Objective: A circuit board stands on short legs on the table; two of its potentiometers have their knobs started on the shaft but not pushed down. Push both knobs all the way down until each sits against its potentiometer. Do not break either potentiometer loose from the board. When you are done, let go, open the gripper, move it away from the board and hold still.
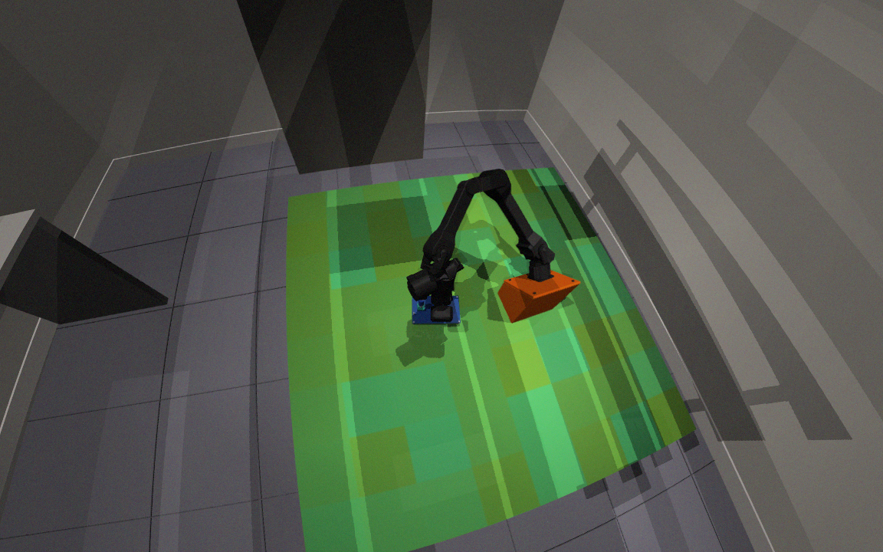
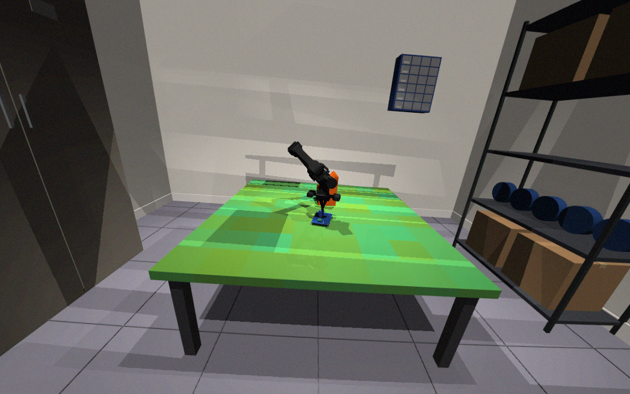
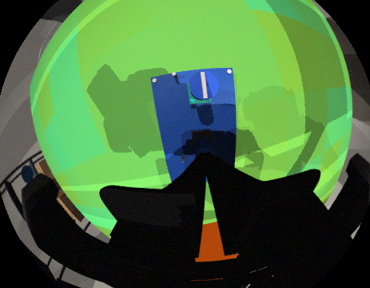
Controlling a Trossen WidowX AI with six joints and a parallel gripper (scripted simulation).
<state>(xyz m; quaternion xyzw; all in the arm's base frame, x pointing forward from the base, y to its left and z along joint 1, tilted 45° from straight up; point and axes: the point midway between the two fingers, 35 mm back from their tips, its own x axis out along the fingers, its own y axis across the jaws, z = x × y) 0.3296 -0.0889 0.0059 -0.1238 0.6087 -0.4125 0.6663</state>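
The blue knob is 20 mm below my gripper tip.
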